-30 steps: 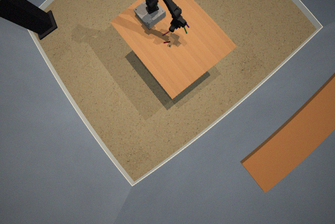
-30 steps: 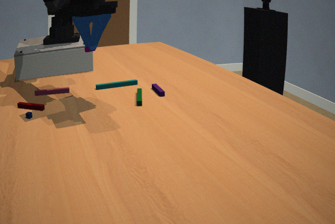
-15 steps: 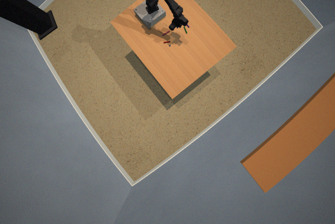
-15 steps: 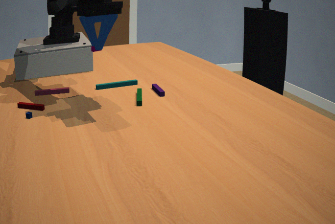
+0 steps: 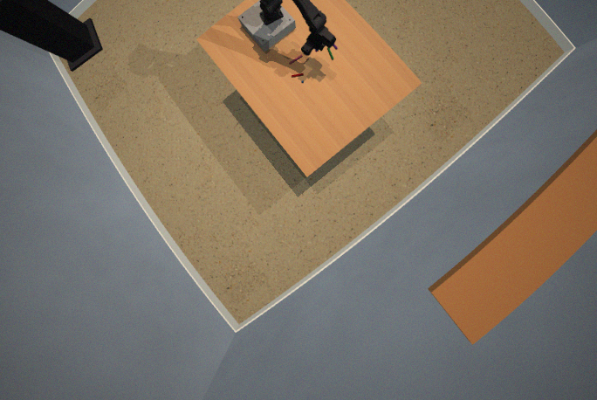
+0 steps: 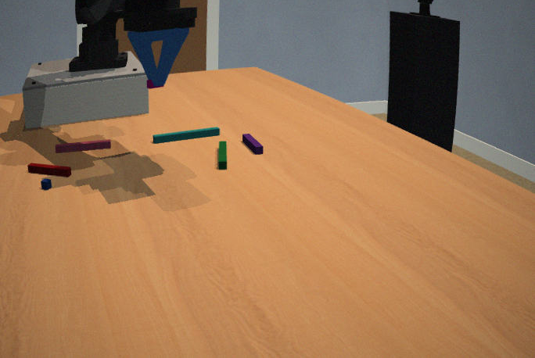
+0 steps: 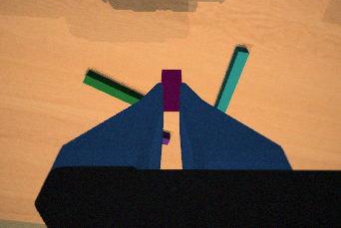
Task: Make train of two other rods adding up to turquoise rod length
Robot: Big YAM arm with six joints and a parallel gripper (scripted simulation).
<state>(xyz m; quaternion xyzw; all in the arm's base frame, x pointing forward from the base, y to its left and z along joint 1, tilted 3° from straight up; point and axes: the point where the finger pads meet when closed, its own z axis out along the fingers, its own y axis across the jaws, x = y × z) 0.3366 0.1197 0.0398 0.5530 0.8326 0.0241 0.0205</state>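
Now: the turquoise rod 7 cm behind my hand, 4 cm to the left of it and 10 cm below it. Also, from my hand: magenta rod: 1 cm below; then green rod: 2 cm ahead, 8 cm to the left, 10 cm below; then purple rod: 2 cm behind, 13 cm to the left, 10 cm below.
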